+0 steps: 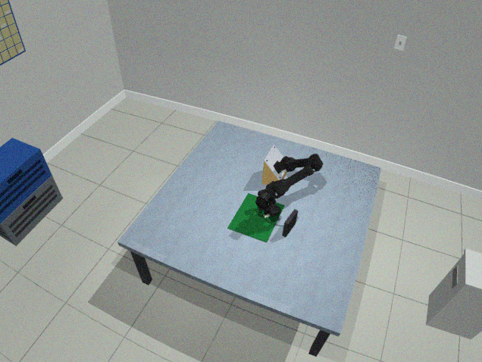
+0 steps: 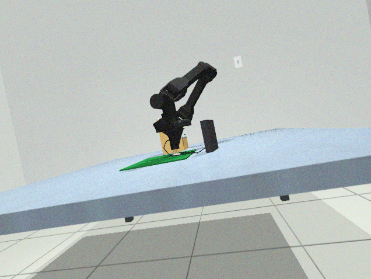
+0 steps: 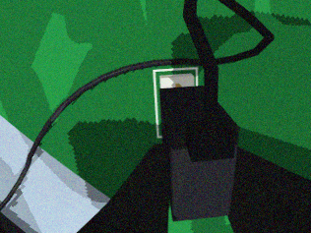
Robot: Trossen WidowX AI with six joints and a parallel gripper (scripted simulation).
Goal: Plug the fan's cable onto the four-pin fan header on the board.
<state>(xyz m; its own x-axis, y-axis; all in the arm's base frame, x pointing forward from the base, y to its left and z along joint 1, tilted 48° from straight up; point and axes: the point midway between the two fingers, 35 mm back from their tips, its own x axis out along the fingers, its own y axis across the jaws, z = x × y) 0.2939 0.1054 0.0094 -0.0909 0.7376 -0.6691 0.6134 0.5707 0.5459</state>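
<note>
The white four-pin header is 40 mm below my gripper tip. Also, from my gripper tip: black fan (140 mm to the left, 30 mm ahead, 20 mm above); black fan plug (10 mm ahead, 10 mm above); green board (50 mm to the right, 50 mm below, 40 mm ahead).
</note>
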